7 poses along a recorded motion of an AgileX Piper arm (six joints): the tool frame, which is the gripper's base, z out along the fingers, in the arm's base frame.
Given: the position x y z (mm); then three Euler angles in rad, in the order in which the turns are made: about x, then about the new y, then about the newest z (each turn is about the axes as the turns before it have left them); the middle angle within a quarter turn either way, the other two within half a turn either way.
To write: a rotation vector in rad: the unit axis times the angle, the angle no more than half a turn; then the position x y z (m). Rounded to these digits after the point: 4 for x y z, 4 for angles.
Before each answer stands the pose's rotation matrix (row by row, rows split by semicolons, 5 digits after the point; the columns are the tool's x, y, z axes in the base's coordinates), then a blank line. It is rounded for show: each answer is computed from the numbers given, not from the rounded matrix.
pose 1, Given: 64.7, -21.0, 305.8, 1.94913, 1.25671, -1.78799
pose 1, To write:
-0.06658 0.30169 0.95108; 0.17024 0.94265 -0.28710; -0.98315 0.14280 -0.11412

0.3659, 1.6462, -0.1119, 0.0647, -0.0210, 0.3058
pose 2, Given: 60.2, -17.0, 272.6, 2.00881, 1.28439, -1.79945
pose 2, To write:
-0.06403 0.27515 0.95927; 0.21620 0.94224 -0.25584; -0.97425 0.19101 -0.11982

0.3808, 1.6477, -0.0502, 0.0602, -0.0170, 0.2726
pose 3, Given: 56.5, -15.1, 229.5, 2.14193, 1.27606, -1.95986
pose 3, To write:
-0.11019 0.26878 0.95688; 0.19483 0.94990 -0.24438; -0.97463 0.15950 -0.15703

0.3539, 1.6923, -0.0648, 0.0565, -0.0151, 0.2295
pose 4, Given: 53.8, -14.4, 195.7, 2.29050, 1.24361, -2.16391
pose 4, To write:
-0.17963 0.26649 0.94695; 0.14855 0.95892 -0.24168; -0.97245 0.09726 -0.21184

0.3105, 1.7583, -0.1080, 0.0538, -0.0144, 0.1957
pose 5, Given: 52.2, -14.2, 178.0, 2.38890, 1.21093, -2.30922
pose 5, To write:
-0.23704 0.26043 0.93594; 0.10907 0.96444 -0.24073; -0.96536 0.04502 -0.25702

0.2724, 1.8128, -0.1443, 0.0522, -0.0142, 0.1780
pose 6, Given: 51.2, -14.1, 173.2, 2.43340, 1.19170, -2.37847
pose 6, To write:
-0.26745 0.25579 0.92900; 0.08828 0.96657 -0.24072; -0.95952 0.01763 -0.28109

0.2520, 1.8417, -0.1634, 0.0512, -0.0141, 0.1732
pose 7, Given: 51.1, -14.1, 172.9, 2.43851, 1.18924, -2.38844
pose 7, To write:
-0.27165 0.25468 0.92809; 0.08397 0.96695 -0.24076; -0.95872 0.01253 -0.28406

0.2478, 1.8456, -0.1670, 0.0511, -0.0141, 0.1729
